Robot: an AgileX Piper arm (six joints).
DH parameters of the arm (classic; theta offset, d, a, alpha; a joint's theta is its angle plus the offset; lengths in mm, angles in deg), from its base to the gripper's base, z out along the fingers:
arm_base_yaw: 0 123 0 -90
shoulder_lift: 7.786 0 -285.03 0
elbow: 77.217 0 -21.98 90
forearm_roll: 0 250.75 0 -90
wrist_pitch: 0 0 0 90
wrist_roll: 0 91 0 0
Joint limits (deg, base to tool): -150..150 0..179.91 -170..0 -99.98..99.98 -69.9..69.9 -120..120
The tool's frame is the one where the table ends.
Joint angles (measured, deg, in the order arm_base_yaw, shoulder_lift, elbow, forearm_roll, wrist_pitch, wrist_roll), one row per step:
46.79 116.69 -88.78 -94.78 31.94 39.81
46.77 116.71 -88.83 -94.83 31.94 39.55
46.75 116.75 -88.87 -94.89 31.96 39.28
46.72 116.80 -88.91 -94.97 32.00 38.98
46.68 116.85 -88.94 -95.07 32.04 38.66
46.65 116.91 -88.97 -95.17 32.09 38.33
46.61 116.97 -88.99 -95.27 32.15 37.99
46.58 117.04 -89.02 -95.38 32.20 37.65
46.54 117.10 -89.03 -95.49 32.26 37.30
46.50 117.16 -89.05 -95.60 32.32 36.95
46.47 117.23 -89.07 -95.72 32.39 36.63
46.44 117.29 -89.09 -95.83 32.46 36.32
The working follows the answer.
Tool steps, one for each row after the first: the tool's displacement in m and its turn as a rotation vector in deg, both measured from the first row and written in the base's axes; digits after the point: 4 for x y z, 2 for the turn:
0.0002 0.0000 0.0001 -0.25 -0.11 0.07
0.0005 0.0000 0.0001 -0.55 -0.22 0.14
0.0008 -0.0001 0.0000 -0.89 -0.34 0.19
0.0011 -0.0003 -0.0002 -1.28 -0.48 0.24
0.0015 -0.0004 -0.0004 -1.68 -0.62 0.30
0.0019 -0.0006 -0.0007 -2.10 -0.75 0.34
0.0022 -0.0006 -0.0010 -2.53 -0.89 0.41
0.0026 -0.0008 -0.0013 -2.97 -1.02 0.45
0.0030 -0.0010 -0.0016 -3.41 -1.16 0.50
0.0033 -0.0011 -0.0020 -3.83 -1.30 0.55
0.0036 -0.0013 -0.0022 -4.24 -1.43 0.58

Tool pose at each row, in the base's axes (x y z in m, rotation vector in deg; rounded; the steps above come from the unrounded poses):
0.3592 0.3123 0.2542 -70.53 84.04 -36.50
0.3594 0.3123 0.2544 -70.72 83.86 -36.72
0.3597 0.3123 0.2543 -70.94 83.68 -36.97
0.3600 0.3122 0.2542 -71.18 83.48 -37.28
0.3603 0.3120 0.2540 -71.44 83.27 -37.62
0.3607 0.3119 0.2538 -71.72 83.05 -37.98
0.3611 0.3118 0.2535 -72.01 82.84 -38.36
0.3614 0.3117 0.2532 -72.31 82.61 -38.73
0.3618 0.3115 0.2529 -72.62 82.38 -39.13
0.3622 0.3113 0.2526 -72.92 82.15 -39.52
0.3625 0.3112 0.2523 -73.20 81.93 -39.91
0.3628 0.3111 0.2520 -73.47 81.72 -40.28

